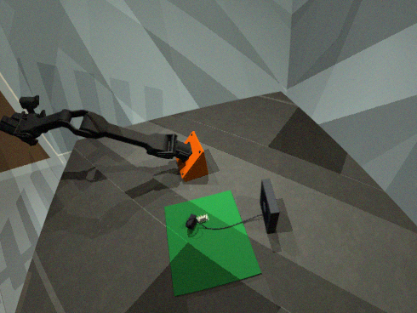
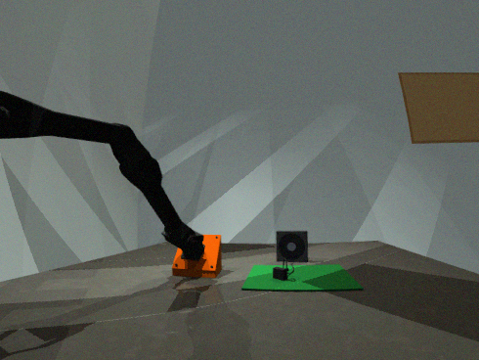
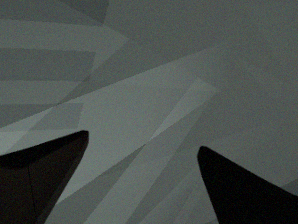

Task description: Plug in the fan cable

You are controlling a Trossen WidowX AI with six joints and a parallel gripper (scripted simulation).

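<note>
The plug lies 560 mm to the left of my gripper tip, 530 mm ahead of it and 320 mm below it. Round my gripper tip: black fan: 790 mm to the left, 570 mm ahead, 280 mm below; green board: 590 mm to the left, 590 mm ahead, 350 mm below.
</note>
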